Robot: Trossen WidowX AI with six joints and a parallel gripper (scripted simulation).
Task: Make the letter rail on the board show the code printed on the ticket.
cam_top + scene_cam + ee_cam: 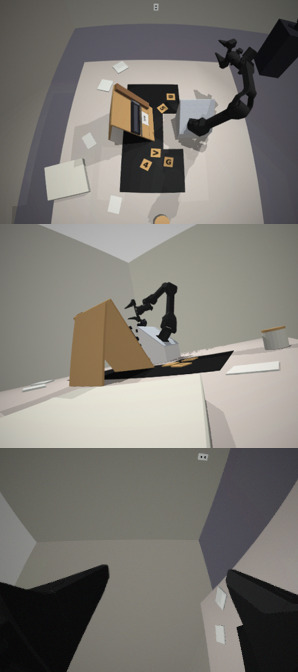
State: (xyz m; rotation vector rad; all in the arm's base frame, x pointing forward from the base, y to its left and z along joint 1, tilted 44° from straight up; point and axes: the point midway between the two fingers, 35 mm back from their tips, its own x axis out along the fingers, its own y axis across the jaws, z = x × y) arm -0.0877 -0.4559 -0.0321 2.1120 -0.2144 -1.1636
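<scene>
My gripper tip is now 36 cm short of the tile marked 4, 62 cm to the right of it and 40 cm above it. Also, from my gripper tip: black mat: 31 cm ahead, 39 cm to the left, 41 cm below; then white ticket: 40 cm ahead, 34 cm to the left, 33 cm below; then tile marked 5: 29 cm ahead, 22 cm to the left, 40 cm below.
</scene>
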